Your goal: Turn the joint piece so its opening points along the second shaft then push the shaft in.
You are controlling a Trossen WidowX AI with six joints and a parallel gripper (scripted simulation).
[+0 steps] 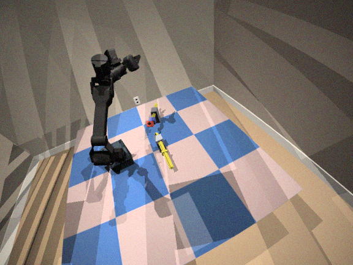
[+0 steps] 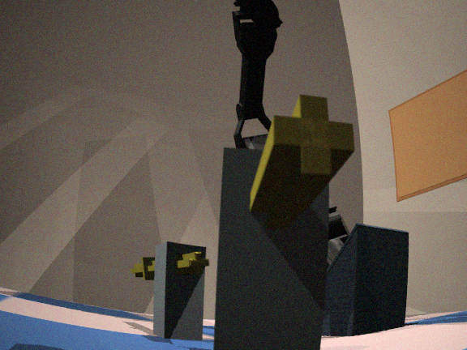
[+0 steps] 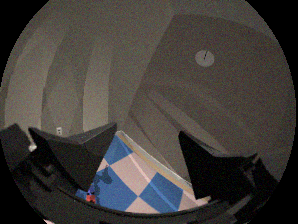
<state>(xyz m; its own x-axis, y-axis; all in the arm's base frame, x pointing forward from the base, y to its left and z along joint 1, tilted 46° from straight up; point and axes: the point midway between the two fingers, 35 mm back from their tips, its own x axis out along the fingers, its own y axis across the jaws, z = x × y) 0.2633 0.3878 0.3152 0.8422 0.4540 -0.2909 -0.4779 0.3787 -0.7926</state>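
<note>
The red joint piece lies 4 cm behind my gripper tip, 7 cm to the left of it and 47 cm below it.
</note>
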